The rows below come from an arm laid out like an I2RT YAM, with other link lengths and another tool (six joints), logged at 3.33 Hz.
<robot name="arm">
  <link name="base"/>
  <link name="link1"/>
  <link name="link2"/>
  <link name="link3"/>
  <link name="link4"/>
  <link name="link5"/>
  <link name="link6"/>
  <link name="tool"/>
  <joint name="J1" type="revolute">
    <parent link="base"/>
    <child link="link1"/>
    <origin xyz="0 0 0.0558" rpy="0 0 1.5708"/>
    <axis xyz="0 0 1"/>
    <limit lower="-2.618" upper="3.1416"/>
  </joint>
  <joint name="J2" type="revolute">
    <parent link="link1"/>
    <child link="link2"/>
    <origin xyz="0.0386 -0.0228 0.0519" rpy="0 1.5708 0"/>
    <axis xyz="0 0 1"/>
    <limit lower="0" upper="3.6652"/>
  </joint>
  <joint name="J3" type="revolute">
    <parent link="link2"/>
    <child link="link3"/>
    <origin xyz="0 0.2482 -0.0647" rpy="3.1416 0 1.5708"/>
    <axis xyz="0 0 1"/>
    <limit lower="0" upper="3.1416"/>
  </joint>
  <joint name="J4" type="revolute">
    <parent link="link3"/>
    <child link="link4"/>
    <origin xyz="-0.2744 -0.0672 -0.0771" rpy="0 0 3.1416"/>
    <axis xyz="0 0 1"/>
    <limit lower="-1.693" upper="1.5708"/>
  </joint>
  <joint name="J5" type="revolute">
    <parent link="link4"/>
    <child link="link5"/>
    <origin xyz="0.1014 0.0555 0.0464" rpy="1.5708 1.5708 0"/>
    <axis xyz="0 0 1"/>
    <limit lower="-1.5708" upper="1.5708"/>
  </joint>
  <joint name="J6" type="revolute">
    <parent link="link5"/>
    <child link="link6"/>
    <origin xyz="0 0.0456 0.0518" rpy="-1.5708 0 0"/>
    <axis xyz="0 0 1"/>
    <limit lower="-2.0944" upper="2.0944"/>
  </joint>
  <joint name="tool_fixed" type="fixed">
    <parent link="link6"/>
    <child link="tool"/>
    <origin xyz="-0.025 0.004 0.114" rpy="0 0.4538 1.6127"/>
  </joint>
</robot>
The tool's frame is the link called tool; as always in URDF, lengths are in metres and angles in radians.
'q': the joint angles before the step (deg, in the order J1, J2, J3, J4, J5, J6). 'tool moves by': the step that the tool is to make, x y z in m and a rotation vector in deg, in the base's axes. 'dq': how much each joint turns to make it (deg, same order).
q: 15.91, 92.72, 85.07, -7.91, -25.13, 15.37
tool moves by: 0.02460, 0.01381, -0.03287, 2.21, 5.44, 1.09
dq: 0.09, 7.56, 4.48, 0.01, -2.02, 3.52
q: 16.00, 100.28, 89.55, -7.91, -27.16, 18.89
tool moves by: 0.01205, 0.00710, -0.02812, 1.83, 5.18, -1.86
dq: 0.61, 4.13, 1.76, -0.16, 1.23, 4.31
